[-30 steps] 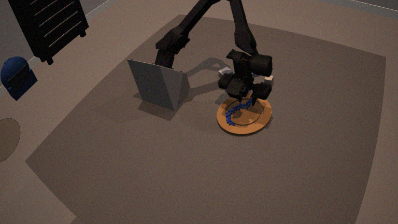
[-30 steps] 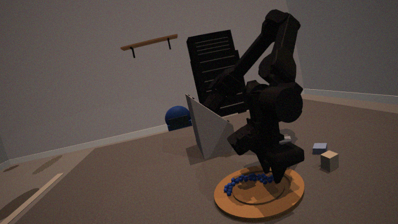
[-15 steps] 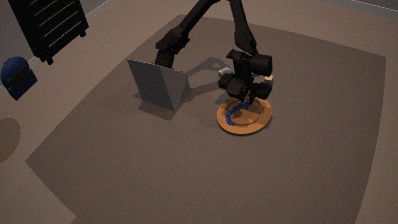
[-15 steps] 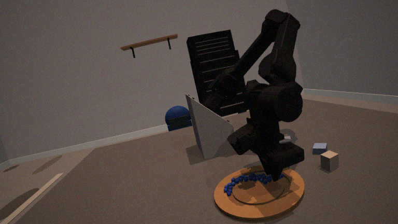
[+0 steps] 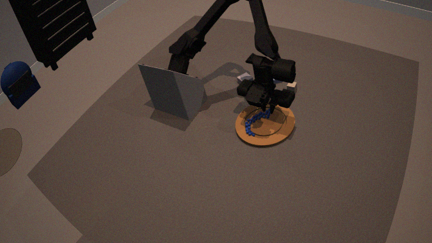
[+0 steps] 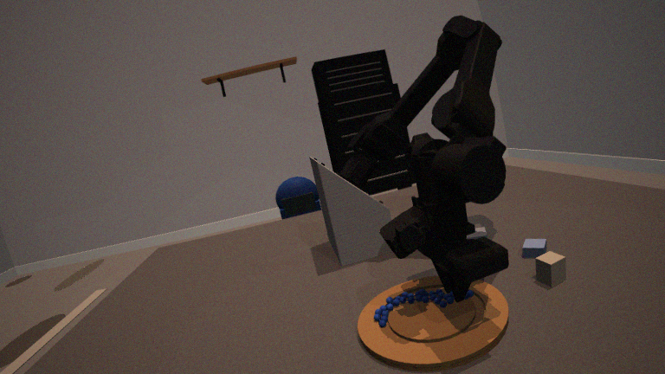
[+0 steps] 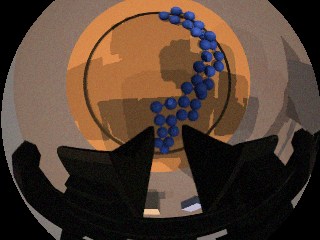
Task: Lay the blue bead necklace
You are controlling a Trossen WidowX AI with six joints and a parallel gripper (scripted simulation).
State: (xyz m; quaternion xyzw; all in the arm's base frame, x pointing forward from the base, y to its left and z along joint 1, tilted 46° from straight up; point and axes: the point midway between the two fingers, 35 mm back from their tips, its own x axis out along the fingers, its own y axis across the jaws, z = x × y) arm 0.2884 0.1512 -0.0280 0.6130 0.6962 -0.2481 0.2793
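The tan cube is 15 cm to the left of my gripper tip and 2 cm ahead of it. From my gripper tip the other things lie so: white block (17 cm behind, 12 cm to the left); pale blue block (18 cm to the left, 7 cm behind, 1 cm below).
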